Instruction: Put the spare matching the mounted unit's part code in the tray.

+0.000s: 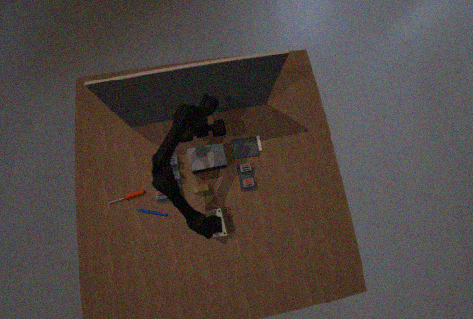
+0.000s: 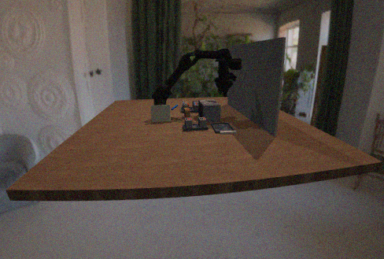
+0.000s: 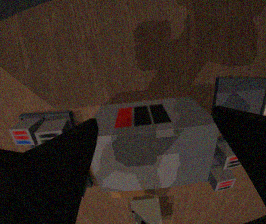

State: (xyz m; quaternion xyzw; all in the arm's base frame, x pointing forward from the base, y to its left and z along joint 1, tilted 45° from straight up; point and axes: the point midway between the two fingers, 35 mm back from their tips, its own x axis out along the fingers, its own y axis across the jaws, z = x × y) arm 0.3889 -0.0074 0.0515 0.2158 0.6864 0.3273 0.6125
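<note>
Right now my gripper tip is 14 cm past the grey spare module, 18 cm to the left of it and 10 cm above it. From my gripper tip the other things lie so: mounted unit: 9 cm behind, 9 cm below; dark flat tray: 3 cm behind, 19 cm to the right, 13 cm below; grey panel: 16 cm ahead, 2 cm to the left, 9 cm above.
</note>
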